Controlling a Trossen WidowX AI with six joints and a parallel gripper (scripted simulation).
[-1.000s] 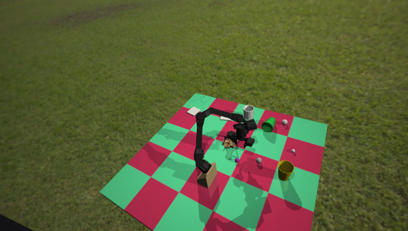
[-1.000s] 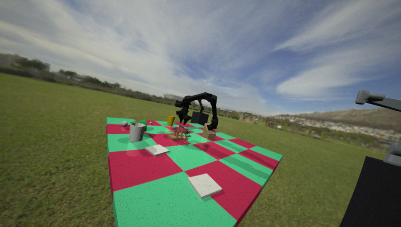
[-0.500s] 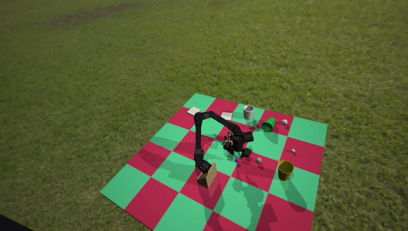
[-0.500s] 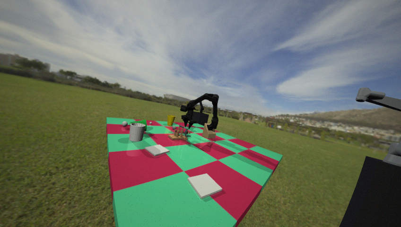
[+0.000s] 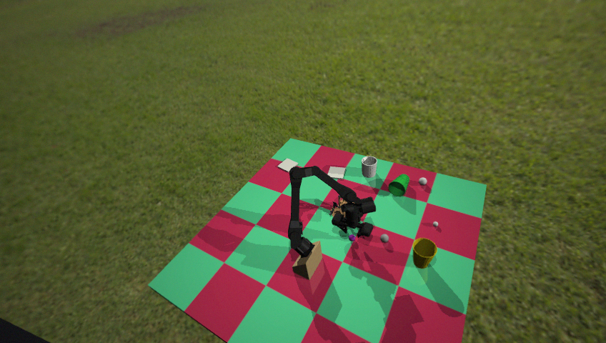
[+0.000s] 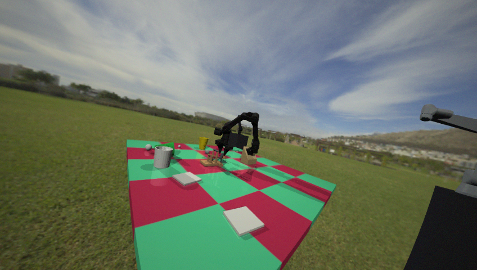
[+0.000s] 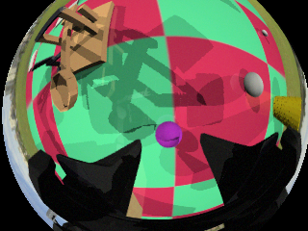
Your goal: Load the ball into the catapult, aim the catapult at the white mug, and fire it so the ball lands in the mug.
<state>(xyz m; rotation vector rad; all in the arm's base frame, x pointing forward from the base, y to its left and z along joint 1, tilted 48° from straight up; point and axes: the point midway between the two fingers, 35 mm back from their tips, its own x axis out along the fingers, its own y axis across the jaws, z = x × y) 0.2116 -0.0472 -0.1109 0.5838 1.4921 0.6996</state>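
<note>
Now: the purple ball 2 cm below my gripper tip. The rest, counted from my gripper tip: grey ball 14 cm to the right, 7 cm ahead, 2 cm below; wooden catapult 14 cm to the left, 13 cm ahead, 2 cm above; yellow cup 32 cm to the right, 3 cm ahead, 1 cm below.
</note>
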